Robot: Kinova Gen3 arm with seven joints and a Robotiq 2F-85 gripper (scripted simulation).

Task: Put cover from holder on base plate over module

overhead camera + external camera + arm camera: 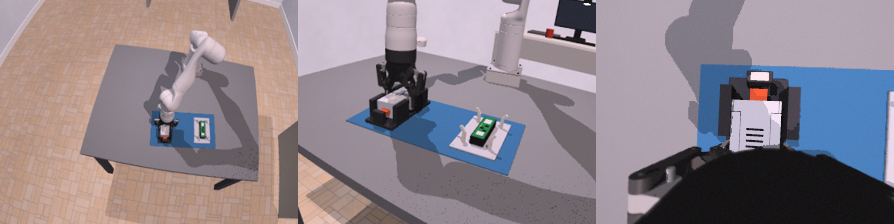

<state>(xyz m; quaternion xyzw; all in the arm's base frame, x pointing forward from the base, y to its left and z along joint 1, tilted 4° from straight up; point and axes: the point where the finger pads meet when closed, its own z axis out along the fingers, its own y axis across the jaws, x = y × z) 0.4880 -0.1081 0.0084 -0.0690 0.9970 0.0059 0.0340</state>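
Now: the light grey cover right at my hand.
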